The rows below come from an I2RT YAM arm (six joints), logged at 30 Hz.
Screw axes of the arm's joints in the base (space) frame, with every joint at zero. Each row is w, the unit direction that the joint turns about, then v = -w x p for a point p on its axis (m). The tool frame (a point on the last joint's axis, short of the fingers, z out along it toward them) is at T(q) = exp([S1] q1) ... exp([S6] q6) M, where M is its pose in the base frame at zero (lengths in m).
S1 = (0, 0, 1, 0, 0, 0)
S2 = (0, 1, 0, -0.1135, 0, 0.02)
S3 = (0, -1, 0, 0.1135, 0, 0.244)
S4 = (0, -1, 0, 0.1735, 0, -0.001)
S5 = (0, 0, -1, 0, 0.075, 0)
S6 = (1, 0, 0, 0, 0.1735, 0)
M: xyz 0.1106 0 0.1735 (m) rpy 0 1.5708 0 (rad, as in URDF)
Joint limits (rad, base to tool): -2.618..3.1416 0..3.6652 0..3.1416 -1.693..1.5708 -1.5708..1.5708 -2.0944..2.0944
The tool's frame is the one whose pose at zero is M.
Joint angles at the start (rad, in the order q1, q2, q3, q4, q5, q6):
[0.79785 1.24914 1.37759 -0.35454 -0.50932 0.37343]
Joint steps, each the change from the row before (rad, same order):
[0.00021 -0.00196 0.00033 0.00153 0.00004 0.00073]
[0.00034 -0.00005 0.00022 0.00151 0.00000 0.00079]
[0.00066 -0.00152 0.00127 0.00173 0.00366 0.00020]
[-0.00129 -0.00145 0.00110 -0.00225 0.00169 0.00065]
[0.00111 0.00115 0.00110 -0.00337 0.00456 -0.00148]
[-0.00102 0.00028 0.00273 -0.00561 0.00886 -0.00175]
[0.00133 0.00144 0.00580 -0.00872 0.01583 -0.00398]
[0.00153 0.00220 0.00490 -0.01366 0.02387 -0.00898]
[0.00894 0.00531 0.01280 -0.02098 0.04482 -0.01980]
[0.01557 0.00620 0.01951 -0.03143 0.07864 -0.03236]
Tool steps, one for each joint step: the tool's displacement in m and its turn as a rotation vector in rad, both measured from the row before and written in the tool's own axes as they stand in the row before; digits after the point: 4 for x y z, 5 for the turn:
[-0.0004 0.0006 -0.0006 -0.00136 -0.00302 -0.00117]
[-0.0002 0.0002 0.0000 -0.00086 -0.00129 -0.00014]
[-0.0006 0.0007 -0.0006 0.00138 -0.00472 -0.00212]
[-0.0004 0.0001 -0.0008 0.00260 -0.00145 0.00075]
[0.0002 -0.0001 0.0004 0.00438 0.00162 -0.00005]
[-0.0004 -0.0003 -0.0004 0.01015 -0.00111 -0.00005]
[-0.0006 0.0001 -0.0001 0.01500 -0.00154 -0.00222]
[0.0001 -0.0006 0.0002 0.02446 0.00134 -0.00440]
[-0.0005 0.0009 0.0010 0.03847 -0.00001 -0.01616]
[-0.0010 0.0019 0.0008 0.06613 -0.00282 -0.02959]

